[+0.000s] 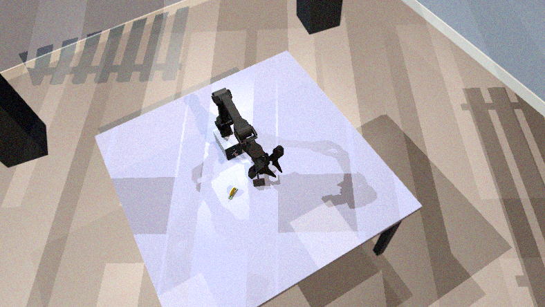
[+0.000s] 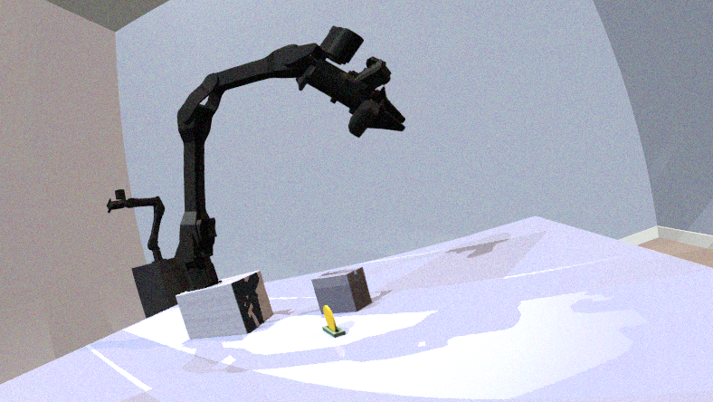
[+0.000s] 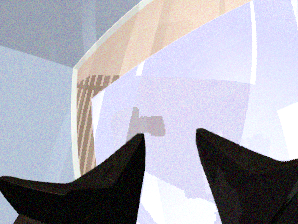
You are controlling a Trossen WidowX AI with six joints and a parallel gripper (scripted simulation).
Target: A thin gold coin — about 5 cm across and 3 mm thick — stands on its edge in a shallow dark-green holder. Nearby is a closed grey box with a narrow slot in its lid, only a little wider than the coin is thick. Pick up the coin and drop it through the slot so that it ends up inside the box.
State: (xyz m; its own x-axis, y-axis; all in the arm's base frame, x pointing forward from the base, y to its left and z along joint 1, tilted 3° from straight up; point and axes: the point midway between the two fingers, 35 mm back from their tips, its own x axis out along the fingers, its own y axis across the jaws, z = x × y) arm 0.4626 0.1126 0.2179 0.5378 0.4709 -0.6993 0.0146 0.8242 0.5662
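My gripper tip is now 29 cm above the gold coin, 20 cm to the left of it and 16 cm past it.
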